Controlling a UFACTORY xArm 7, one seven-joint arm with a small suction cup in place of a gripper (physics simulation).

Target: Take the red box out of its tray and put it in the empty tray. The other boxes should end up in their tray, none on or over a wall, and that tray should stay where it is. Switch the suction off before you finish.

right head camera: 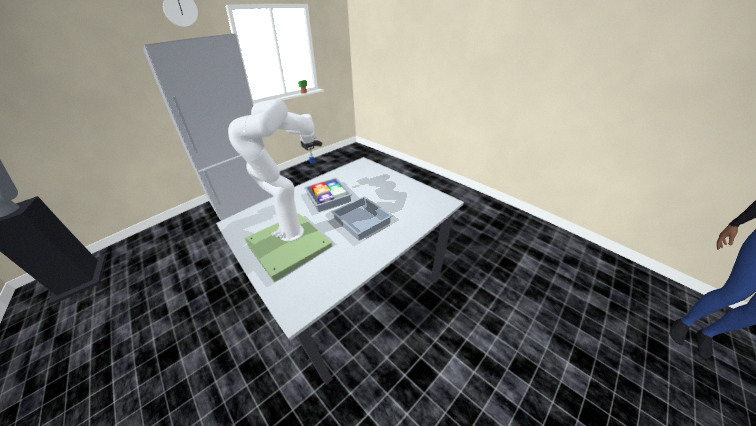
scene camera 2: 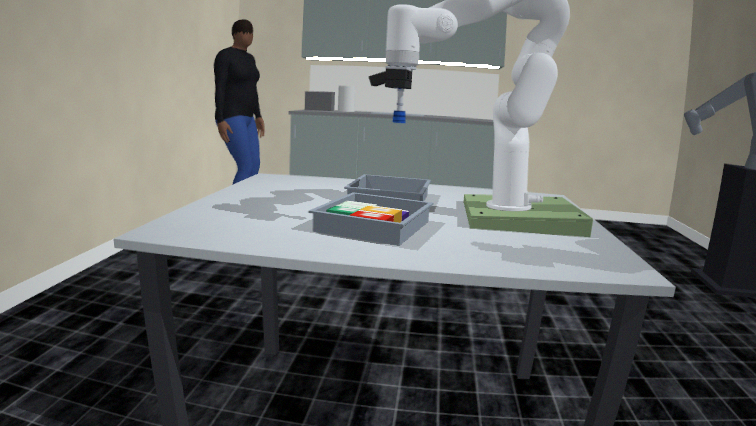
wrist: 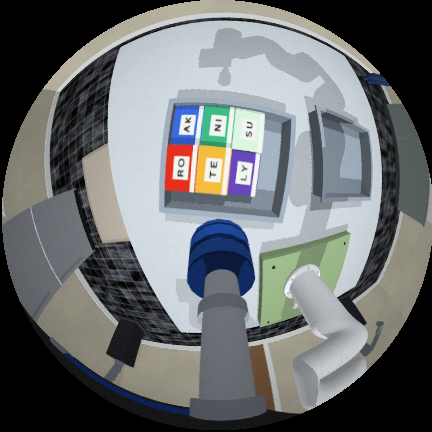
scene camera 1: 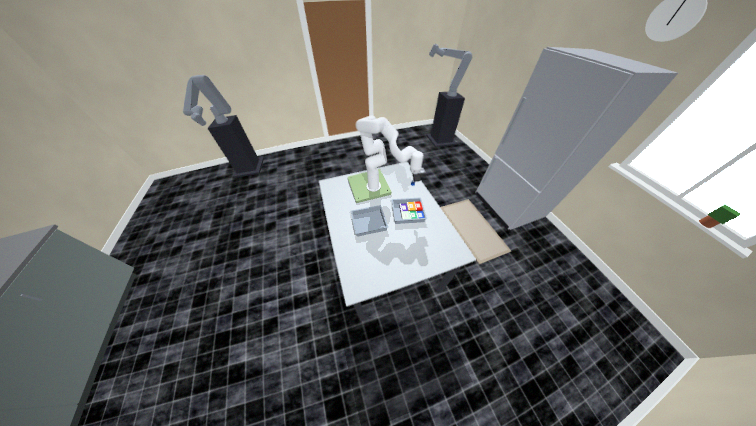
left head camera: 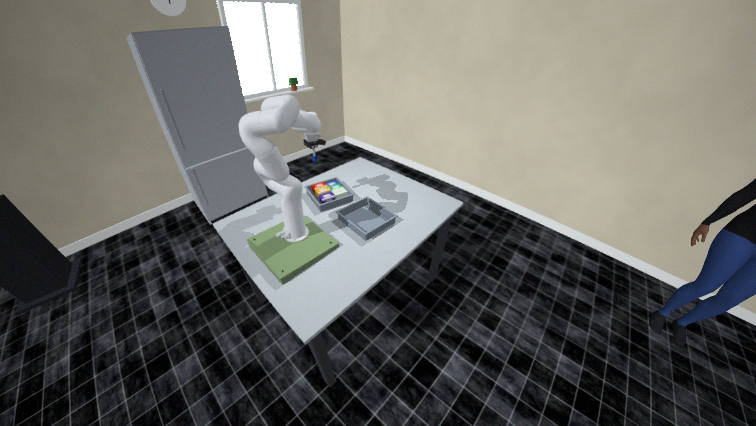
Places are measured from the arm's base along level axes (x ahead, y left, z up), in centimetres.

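Where they show: hand at its tool point: (right head camera: 312, 161) (scene camera 2: 398, 122) (wrist: 218, 245) (scene camera 1: 412, 184) (left head camera: 315, 160); arm's base at its link origin: (right head camera: 291, 233) (scene camera 2: 508, 206) (wrist: 301, 280) (scene camera 1: 373, 186) (left head camera: 296, 233).
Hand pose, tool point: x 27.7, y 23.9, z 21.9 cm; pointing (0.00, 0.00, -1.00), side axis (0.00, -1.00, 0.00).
Observation:
Things, the pixels of their top centre, and the offset from my tool point. Level surfaces: height alone.
- red box at its top centre: (wrist: 180, 167) (scene camera 2: 371, 214) (left head camera: 319, 185) (right head camera: 318, 185) dx +3.8, dy +6.0, dz -20.4 cm
- orange box at its top centre: (wrist: 212, 169) (scene camera 2: 381, 209) (left head camera: 322, 189) (right head camera: 321, 189) dx +3.0, dy +0.4, dz -20.4 cm
- blue box at its top centre: (wrist: 186, 123) dx +12.3, dy +4.8, dz -22.1 cm
- pale green box at its top centre: (wrist: 248, 128) (scene camera 2: 357, 204) (left head camera: 339, 191) (right head camera: 338, 191) dx +10.6, dy -6.5, dz -21.4 cm
- purple box at its top centre: (wrist: 243, 172) (left head camera: 326, 195) (right head camera: 325, 196) dx +2.2, dy -5.3, dz -21.9 cm
- empty grey tray at its top centre: (wrist: 353, 158) (scene camera 2: 390, 183) (left head camera: 366, 213) (right head camera: 361, 213) (scene camera 1: 368, 218) dx +8.1, dy -35.0, dz -20.5 cm
- table at its surface level: dz -25.5 cm
The red box (left head camera: 319, 185) (right head camera: 318, 186) (scene camera 2: 370, 215) (wrist: 171, 175) lies flat in a corner of the block of boxes in the grey tray (scene camera 2: 354, 228) (wrist: 285, 170). In the wrist view the orange box (wrist: 201, 181) is right of it and the blue box (wrist: 177, 131) above it. The green box (wrist: 207, 134), pale green box (wrist: 256, 142) and purple box (wrist: 234, 186) lie beside these, inside the walls. The empty grey tray (left head camera: 365, 218) (scene camera 1: 368, 221) (wrist: 356, 160) stands apart. My suction cup (left head camera: 314, 158) (scene camera 1: 413, 184) (scene camera 2: 399, 120) (wrist: 219, 225) hangs empty, well above the table.
The arm's base stands on a green plate (left head camera: 312, 254) (scene camera 2: 529, 224) (wrist: 272, 290) on the table (left head camera: 317, 306) (scene camera 2: 253, 248). A tall fridge (left head camera: 195, 95) (scene camera 1: 560, 121) stands beyond the table. A person (scene camera 2: 238, 84) stands beyond it in scene camera 2.

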